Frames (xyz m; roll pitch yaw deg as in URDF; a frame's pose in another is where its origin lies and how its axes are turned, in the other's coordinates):
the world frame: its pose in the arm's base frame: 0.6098 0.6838 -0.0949 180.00 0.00 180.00
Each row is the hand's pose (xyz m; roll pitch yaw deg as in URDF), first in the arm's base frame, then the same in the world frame.
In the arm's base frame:
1: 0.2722 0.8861 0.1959 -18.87 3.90 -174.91
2: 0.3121 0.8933 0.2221 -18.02 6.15 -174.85
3: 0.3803 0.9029 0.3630 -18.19 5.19 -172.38
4: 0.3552 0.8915 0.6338 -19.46 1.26 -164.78
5: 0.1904 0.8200 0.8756 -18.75 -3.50 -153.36
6: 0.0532 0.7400 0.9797 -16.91 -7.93 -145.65
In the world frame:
1: 0.3376 0.2023 -0.2908 161.13 -3.90 -5.09
2: 0.2977 0.2095 -0.3170 161.98 -6.15 -5.15
3: 0.2295 0.2191 -0.4579 161.81 -5.19 -7.62
4: 0.2546 0.2077 -0.7287 160.54 -1.26 -15.22
5: 0.4194 0.1362 -0.9705 161.25 3.50 -26.64
6: 0.5566 0.0562 -1.0746 163.09 7.93 -34.35

